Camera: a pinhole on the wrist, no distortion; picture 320 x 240 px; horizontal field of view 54.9 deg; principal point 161.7 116.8 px. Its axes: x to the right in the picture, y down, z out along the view. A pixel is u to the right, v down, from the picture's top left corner.
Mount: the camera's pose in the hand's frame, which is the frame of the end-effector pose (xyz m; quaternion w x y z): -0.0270 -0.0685 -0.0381 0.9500 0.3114 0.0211 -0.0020
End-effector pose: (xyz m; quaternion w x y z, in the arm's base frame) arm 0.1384 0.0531 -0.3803 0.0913 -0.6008 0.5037 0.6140
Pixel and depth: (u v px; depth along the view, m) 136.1 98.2 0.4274
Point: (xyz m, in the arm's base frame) 0.2075 0.4518 -0.5832
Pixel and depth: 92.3 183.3 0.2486
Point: 0.1547 0.3139 -0.4532
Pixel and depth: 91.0 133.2 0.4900
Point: 0.1694 0.5475 -0.5394
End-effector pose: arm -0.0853 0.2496 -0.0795 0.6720 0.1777 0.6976 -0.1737
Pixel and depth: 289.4 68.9 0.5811
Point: -0.0048 -0.3466 -0.3258
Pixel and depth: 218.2 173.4 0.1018
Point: -0.0924 0.1240 -0.0770
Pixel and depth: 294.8 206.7 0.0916
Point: -0.0907 0.1375 -0.0975
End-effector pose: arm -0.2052 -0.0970 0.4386 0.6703 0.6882 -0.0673 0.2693
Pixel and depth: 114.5 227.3 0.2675
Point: -0.1184 -0.3242 0.2903
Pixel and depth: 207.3 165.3 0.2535
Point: -0.0503 -0.2545 0.2916
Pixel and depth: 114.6 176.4 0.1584
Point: -0.1499 -0.2003 0.3007
